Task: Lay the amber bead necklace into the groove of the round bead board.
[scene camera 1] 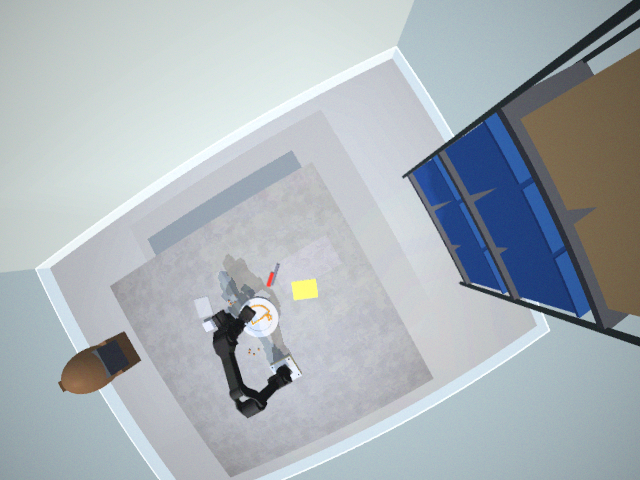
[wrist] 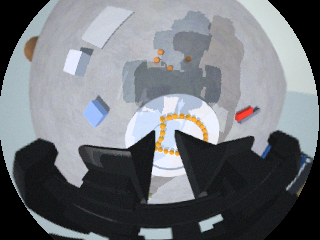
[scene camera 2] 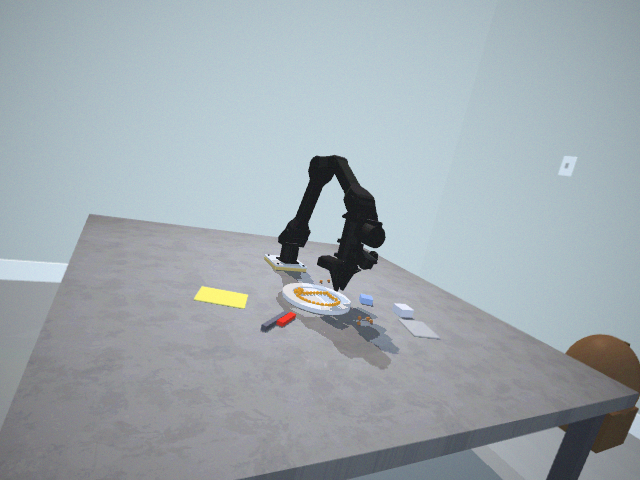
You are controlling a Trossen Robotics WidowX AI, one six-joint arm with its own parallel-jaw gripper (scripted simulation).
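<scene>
Seen: my gripper, which is also visible in the wrist view; a yellow sheet; a grey sheet.
</scene>
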